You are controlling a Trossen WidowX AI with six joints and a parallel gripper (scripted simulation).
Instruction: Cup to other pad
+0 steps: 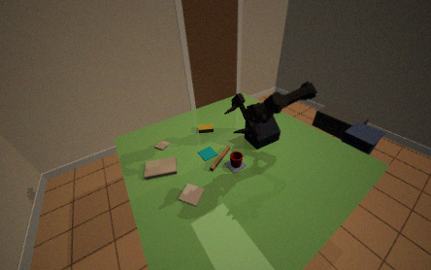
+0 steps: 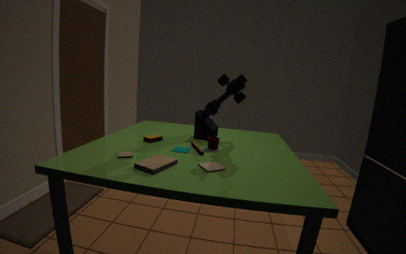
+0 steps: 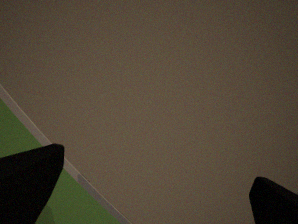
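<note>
Now: gripper tip 11 cm past the red cup, 9 cm to the left of it and 35 cm above it. The rest, counted from my gripper tip: brown wooden stick: 6 cm behind, 18 cm to the right, 38 cm below; then grey-blue pad: 10 cm behind, 9 cm to the right, 39 cm below; then teal pad: 1 cm behind, 26 cm to the right, 39 cm below.
</note>
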